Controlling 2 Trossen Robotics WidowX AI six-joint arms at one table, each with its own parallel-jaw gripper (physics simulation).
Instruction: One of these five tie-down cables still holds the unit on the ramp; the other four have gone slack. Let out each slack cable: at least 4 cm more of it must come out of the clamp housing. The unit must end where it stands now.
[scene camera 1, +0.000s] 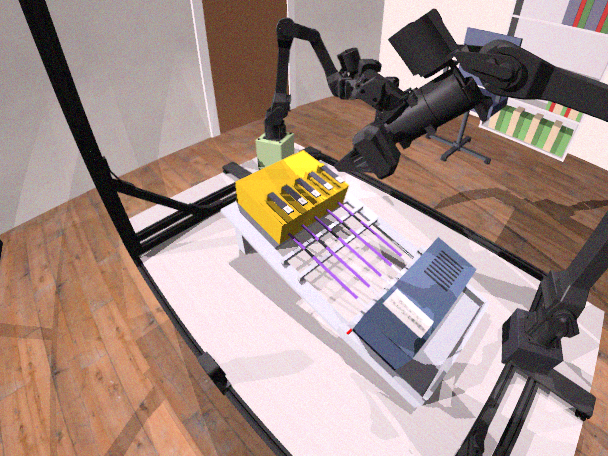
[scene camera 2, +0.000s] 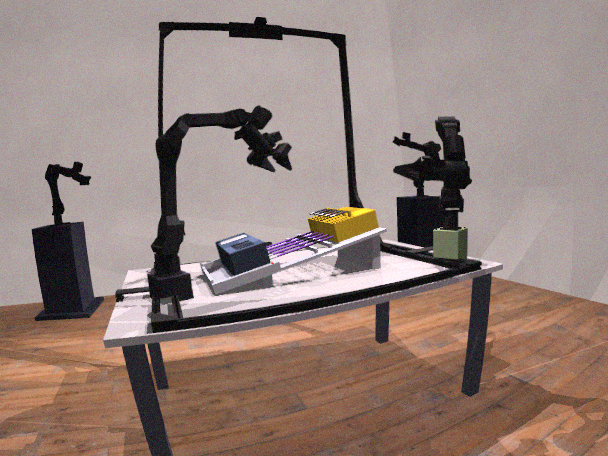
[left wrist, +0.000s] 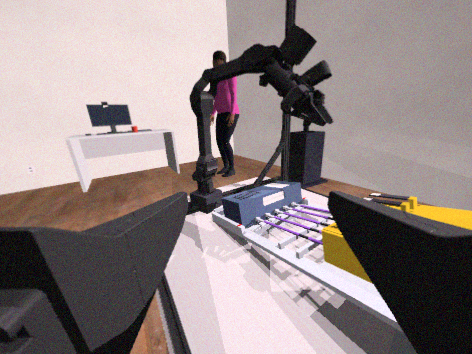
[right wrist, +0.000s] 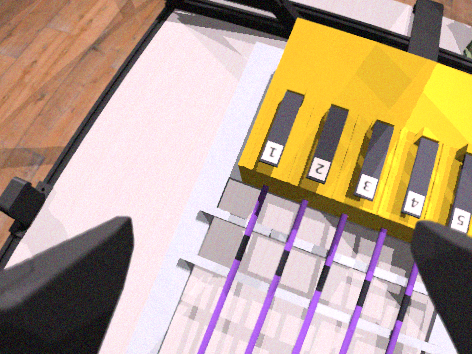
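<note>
The yellow clamp housing (scene camera 1: 260, 187) (scene camera 2: 357, 225) (right wrist: 330, 65) sits on the upper ramp (left wrist: 350, 291) (right wrist: 192, 241). Dark levers 1 (right wrist: 287, 120), 2 (right wrist: 332, 135), 3 (right wrist: 376, 152), 4 (right wrist: 422, 170) and 5 (right wrist: 463, 190) lie along its slots. Five purple cables, each with a black band, run to the blue unit (scene camera 1: 380, 325) (scene camera 2: 245, 257) (left wrist: 245, 207); which are slack, I cannot tell. My right gripper (scene camera 2: 282, 170) (right wrist: 275, 233) is open and empty, above the cables near the housing. My left gripper (scene camera 2: 400, 170) (left wrist: 257, 198) is open and empty, raised beyond the housing.
Two pale crossbars pass under the cables. A red mark (scene camera 1: 349, 331) is on the ramp's edge beside the unit. Black rails border the table. A green block (scene camera 1: 274, 149) (scene camera 2: 450, 243) carries the left arm. In scene camera 1 the right arm partly covers the left gripper.
</note>
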